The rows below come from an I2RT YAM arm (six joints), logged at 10 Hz.
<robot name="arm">
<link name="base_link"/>
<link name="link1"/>
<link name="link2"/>
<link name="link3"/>
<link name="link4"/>
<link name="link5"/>
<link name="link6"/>
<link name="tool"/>
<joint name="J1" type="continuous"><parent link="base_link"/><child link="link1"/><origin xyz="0.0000 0.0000 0.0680"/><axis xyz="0 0 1"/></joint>
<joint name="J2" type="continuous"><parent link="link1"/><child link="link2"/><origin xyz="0.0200 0.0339 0.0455" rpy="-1.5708 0.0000 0.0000"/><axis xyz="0 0 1"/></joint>
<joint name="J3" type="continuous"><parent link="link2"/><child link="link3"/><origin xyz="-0.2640 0.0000 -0.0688" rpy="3.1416 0.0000 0.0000"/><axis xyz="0 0 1"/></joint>
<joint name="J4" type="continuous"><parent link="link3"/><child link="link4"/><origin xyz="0.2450 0.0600 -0.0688"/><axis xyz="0 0 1"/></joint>
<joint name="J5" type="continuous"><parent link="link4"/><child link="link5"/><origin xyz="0.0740 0.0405 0.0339" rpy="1.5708 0.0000 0.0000"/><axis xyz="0 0 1"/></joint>
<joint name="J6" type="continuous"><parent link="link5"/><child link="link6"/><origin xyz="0.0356 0.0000 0.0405" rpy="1.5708 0.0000 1.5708"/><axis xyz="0 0 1"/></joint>
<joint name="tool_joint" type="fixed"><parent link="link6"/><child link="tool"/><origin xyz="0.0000 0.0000 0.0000" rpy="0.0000 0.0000 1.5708"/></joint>
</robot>
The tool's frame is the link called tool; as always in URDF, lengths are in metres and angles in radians. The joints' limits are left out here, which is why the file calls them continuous.
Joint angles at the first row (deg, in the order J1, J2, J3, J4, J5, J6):
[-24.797 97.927 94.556 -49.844 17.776 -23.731]
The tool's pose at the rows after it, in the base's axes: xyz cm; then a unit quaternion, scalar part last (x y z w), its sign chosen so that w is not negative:
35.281 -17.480 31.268 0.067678 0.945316 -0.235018 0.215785
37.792 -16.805 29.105 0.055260 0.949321 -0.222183 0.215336
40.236 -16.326 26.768 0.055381 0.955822 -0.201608 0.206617
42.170 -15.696 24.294 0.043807 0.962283 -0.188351 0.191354
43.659 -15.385 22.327 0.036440 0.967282 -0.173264 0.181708
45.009 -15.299 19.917 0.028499 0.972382 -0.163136 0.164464
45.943 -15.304 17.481 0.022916 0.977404 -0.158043 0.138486
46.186 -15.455 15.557 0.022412 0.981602 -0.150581 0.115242
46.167 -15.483 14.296 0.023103 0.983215 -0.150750 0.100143
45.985 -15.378 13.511 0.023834 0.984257 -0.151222 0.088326
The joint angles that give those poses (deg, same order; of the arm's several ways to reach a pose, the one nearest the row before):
[-24.954 103.723 97.317 -49.414 15.702 -21.620]
[-22.676 108.269 98.522 -47.187 15.250 -20.565]
[-20.918 113.828 101.432 -46.952 14.378 -18.247]
[-19.321 118.645 103.404 -46.634 13.975 -17.625]
[-18.427 122.769 105.654 -46.599 12.911 -17.140]
[-17.848 127.365 107.979 -46.707 12.458 -17.138]
[-17.490 131.718 110.186 -47.683 12.798 -17.161]
[-17.578 134.472 110.927 -48.537 12.735 -16.979]
[-17.578 135.816 110.572 -48.526 13.275 -16.787]
[-17.490 136.314 109.771 -48.561 13.759 -16.523]

